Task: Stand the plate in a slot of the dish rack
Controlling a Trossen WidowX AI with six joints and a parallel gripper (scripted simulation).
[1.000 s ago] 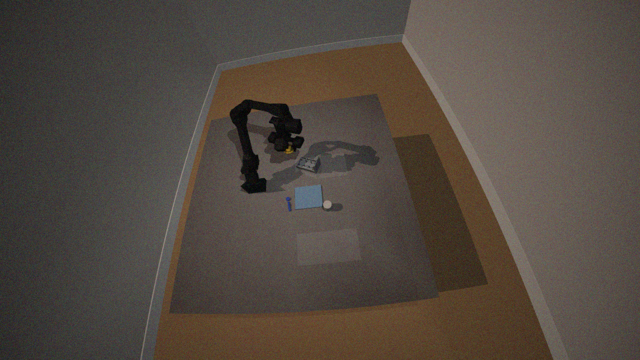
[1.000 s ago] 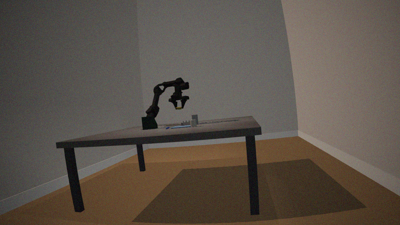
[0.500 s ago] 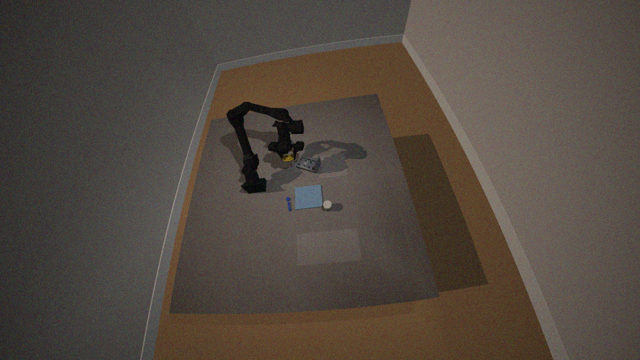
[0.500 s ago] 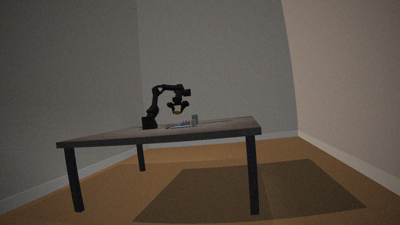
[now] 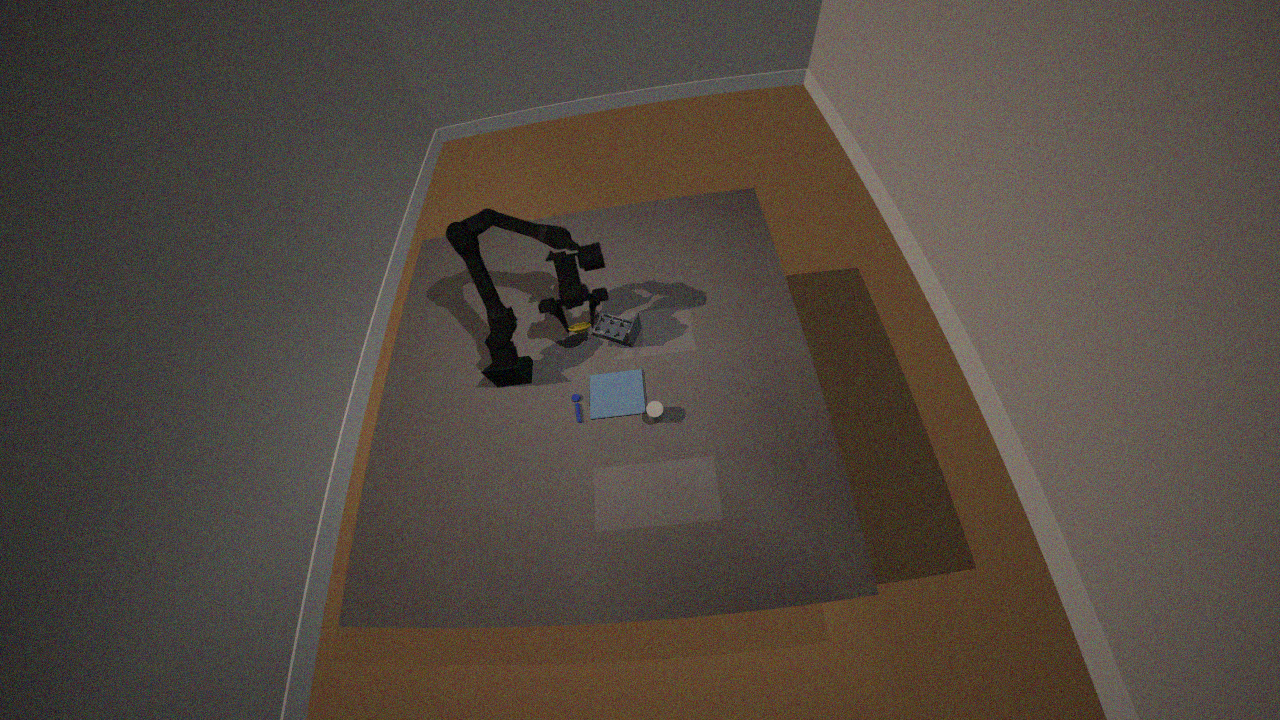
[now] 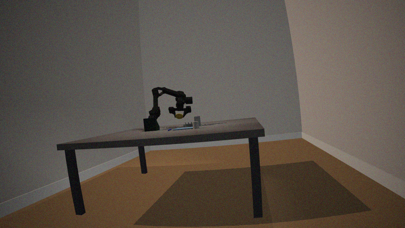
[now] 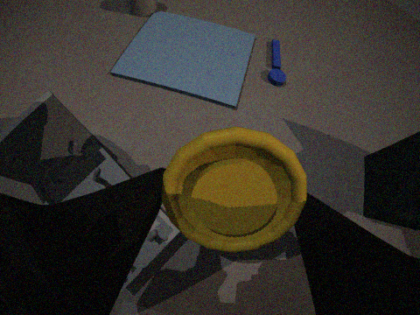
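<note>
Now: gripper tip 9 cm short of the grey dish rack, 6 cm above it and 4 cm to the right of it. The rest, counted from my gripper tip: blue spoon (19 cm to the right, 8 cm below, 1 cm behind); yellow plate (1 cm above); light blue mat (16 cm to the right, 10 cm ahead, 8 cm below).
</note>
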